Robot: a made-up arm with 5 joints. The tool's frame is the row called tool.
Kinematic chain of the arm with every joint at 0, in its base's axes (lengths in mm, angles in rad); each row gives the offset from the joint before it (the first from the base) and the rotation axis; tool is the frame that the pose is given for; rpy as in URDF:
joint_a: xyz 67 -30 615 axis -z
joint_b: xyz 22 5 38 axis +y
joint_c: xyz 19 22 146 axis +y
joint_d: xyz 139 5 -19 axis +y
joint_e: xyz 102 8 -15 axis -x
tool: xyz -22 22 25 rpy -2.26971 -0.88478 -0.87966
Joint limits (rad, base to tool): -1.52..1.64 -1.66..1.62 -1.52..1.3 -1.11..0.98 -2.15..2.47
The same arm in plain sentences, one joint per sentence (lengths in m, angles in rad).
The arm has five revolute joints in a row. What follows holds with every joint at zero, and every direction is one of the base frame's. The first joint is mounted 0.0670 m along +x and 0.0300 m along -y and 0.6150 m along +z from the base frame's origin and rotates about -z, from -1.5200 to 1.6400 rad. The second joint is mounted 0.0220 m along +x and 0.0050 m along +y and 0.0380 m along +z from the first joint and rotates about +y, from -1.6600 to 1.6200 rad. The third joint is mounted 0.0190 m along +x and 0.0220 m along +y and 0.1460 m along +z from the second joint and rotates about +y, from -1.5200 to 1.3000 rad. The fourth joint is mounted 0.1390 m along +x and 0.0050 m along +y and 0.0190 m along -z from the third joint and rotates about +y, from -1.1100 to 0.9800 rad. The fifth joint is mounted 0.1020 m along +x and 0.0080 m along +y and 0.0150 m along -z from the fourth joint and rotates about -x, from -2.1500 to 2.4700 rad. The tool frame, which is the frame that the pose is given for, is mounted 0.0220 m along -x and 0.0220 m along +y and 0.0250 m along +z from the fifth joint; its axes are the base frame's turned by roll -2.2697, pitch -0.8848 and yaw -0.8797 rad (as in URDF: about the fixed x, then y, then z).
